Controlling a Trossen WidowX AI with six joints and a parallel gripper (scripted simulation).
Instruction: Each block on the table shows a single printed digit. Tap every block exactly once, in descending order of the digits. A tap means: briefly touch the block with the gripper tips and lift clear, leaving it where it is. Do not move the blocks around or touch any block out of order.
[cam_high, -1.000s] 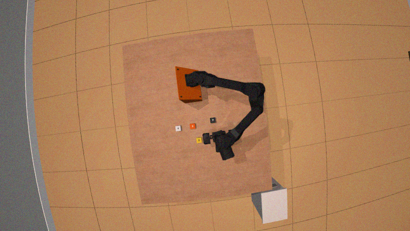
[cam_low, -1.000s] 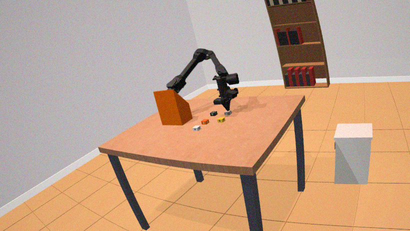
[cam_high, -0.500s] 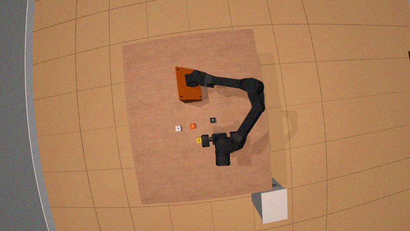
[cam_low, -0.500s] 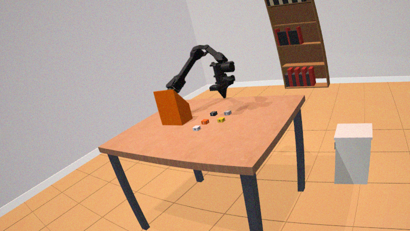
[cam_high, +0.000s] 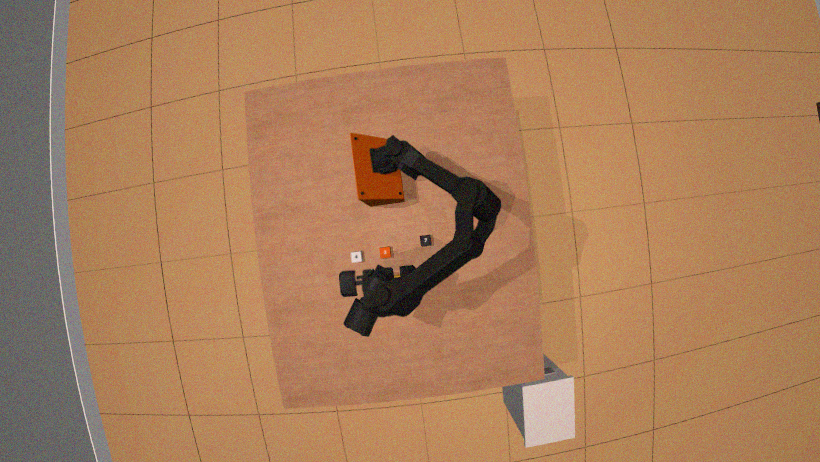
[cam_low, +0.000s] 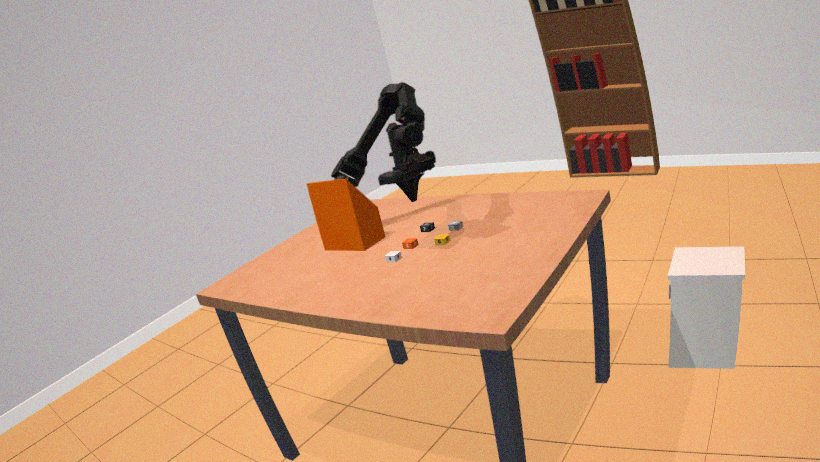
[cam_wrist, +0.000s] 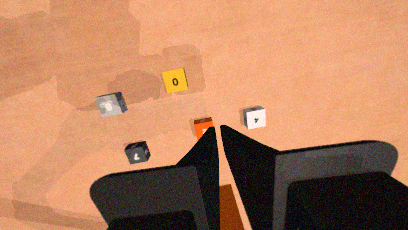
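Right now the white block is 6 cm behind my gripper tip, 8 cm to the right of it and 13 cm below it. From my gripper tip the other things lie so: orange block: 6 cm behind, 1 cm to the left, 13 cm below; yellow block: 4 cm ahead, 4 cm to the left, 13 cm below; grey block: 2 cm ahead, 15 cm to the left, 13 cm below.
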